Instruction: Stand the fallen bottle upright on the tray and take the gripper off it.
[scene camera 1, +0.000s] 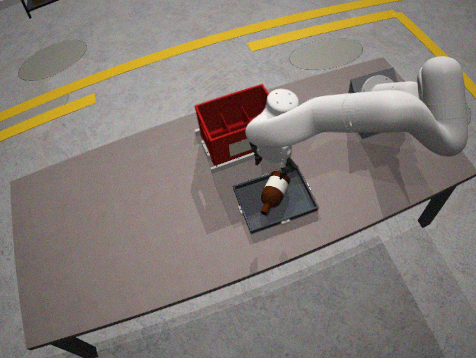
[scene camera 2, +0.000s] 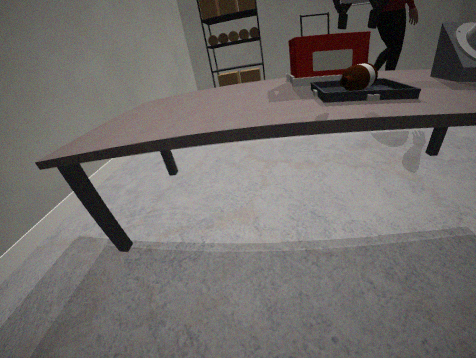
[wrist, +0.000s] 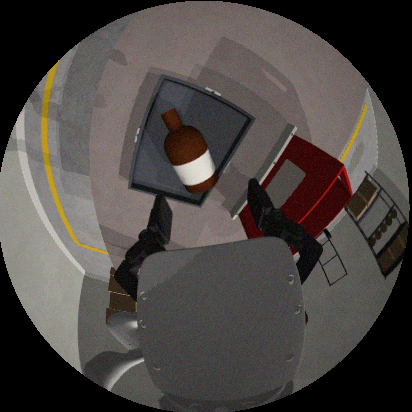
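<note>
A brown bottle (scene camera 1: 272, 196) (scene camera 2: 356, 78) (wrist: 186, 146) with a white label lies on its side in the dark grey tray (scene camera 1: 301, 198) (scene camera 2: 342, 95) (wrist: 220, 122). In scene camera 1, its neck points to the tray's front and its base lies near the back rim. My gripper (scene camera 1: 270, 167) (scene camera 2: 357, 24) (wrist: 206, 195) is open and empty, its two black fingers wide apart. It hangs above the table, higher than the bottle, near the bottle's base end and towards the red box. In the wrist view the bottle lies ahead of the fingers, its neck pointing away from them.
A red box (scene camera 1: 229, 132) (scene camera 2: 330, 42) (wrist: 320, 172) with inner dividers stands behind the tray, with a pale rail (scene camera 1: 232, 163) along its near side. The robot's grey base block (scene camera 2: 450, 62) stands at the right. Shelving (scene camera 2: 231, 19) and a person (scene camera 2: 392, 32) show beyond the table.
</note>
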